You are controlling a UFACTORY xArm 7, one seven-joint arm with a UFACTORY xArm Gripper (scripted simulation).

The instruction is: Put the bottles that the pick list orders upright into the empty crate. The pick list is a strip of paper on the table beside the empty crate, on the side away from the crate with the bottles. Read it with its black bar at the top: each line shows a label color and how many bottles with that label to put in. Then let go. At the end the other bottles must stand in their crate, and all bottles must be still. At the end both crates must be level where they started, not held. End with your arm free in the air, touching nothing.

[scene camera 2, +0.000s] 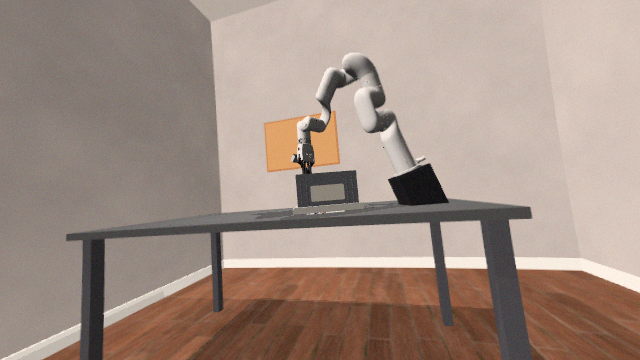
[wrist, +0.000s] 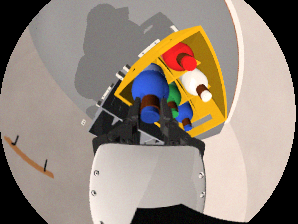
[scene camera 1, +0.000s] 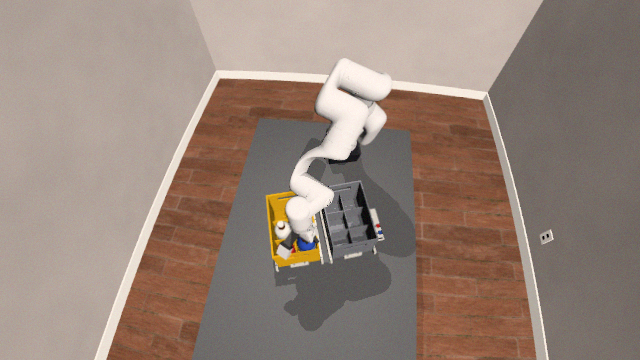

Labels:
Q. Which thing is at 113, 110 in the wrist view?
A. A grey crate.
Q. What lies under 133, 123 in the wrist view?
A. My gripper.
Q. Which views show the grey crate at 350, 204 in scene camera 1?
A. Scene camera 2, the wrist view and scene camera 1: all of them.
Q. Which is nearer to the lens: the blue-label bottle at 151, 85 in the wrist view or the yellow crate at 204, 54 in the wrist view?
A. The blue-label bottle.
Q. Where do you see a red-label bottle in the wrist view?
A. At 181, 53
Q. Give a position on a grey crate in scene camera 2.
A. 316, 189

